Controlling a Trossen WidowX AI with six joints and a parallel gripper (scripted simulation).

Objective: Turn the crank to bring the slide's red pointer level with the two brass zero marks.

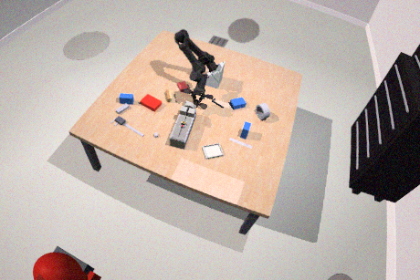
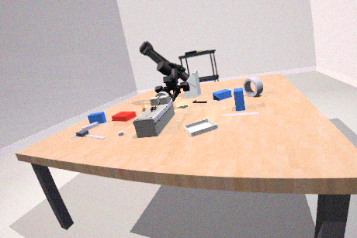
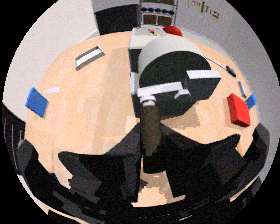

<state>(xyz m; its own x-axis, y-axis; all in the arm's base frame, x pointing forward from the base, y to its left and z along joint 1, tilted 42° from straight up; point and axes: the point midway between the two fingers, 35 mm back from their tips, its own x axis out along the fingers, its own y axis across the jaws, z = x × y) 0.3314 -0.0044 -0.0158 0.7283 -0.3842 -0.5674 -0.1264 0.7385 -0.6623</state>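
Right now the red pointer is 20 cm ahead of my gripper tip and 2 cm above it. Round my gripper tip: red block (5 cm ahead, 29 cm to the right, 4 cm below); then white tray (23 cm ahead, 21 cm to the left, 5 cm below); then dark crank handle (2 cm behind, 2 cm above).
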